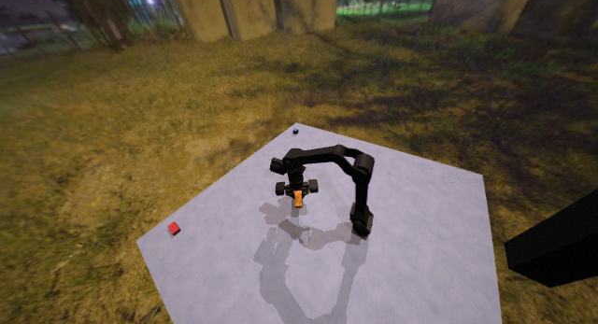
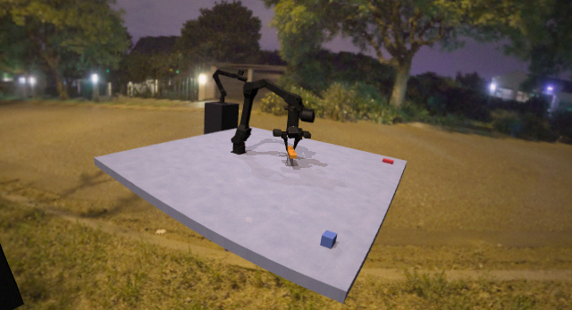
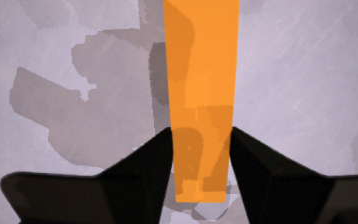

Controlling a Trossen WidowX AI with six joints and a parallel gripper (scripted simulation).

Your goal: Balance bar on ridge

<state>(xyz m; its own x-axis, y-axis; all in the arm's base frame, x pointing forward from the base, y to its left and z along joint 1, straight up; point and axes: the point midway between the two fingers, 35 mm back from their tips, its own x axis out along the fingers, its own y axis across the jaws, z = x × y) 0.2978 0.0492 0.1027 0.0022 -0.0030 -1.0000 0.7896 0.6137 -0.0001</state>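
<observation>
My gripper tip is now 2 cm short of the orange bar and 2 cm to the left of it. Round my gripper tip: blue cube: 44 cm ahead, 55 cm to the right, 5 cm below; red block: 44 cm ahead, 45 cm to the left, 6 cm below.
</observation>
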